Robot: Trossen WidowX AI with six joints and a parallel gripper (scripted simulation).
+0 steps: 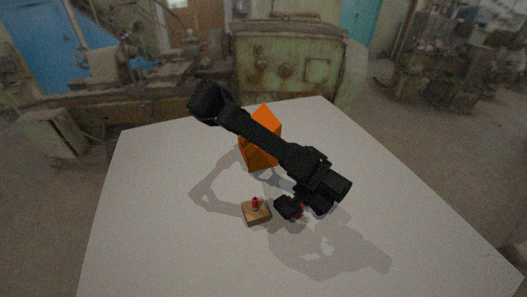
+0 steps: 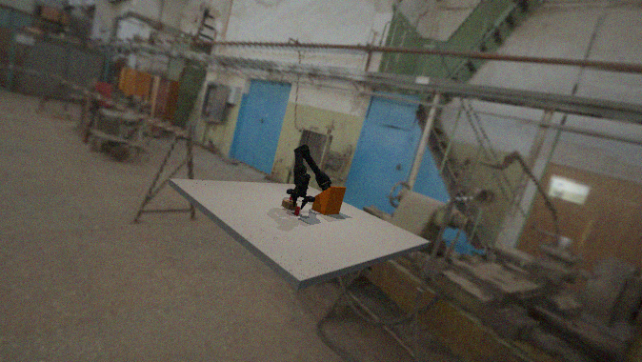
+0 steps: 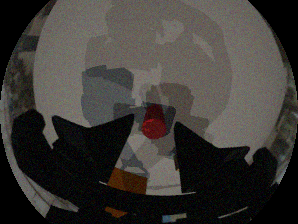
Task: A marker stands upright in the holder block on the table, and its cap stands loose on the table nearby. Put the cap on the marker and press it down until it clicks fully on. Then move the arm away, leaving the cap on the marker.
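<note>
My gripper tip is 10 mm past the red cap and 20 mm above it. The rest, counted from my gripper tip: brown holder block: 50 mm behind, 140 mm to the right, 30 mm below.
</note>
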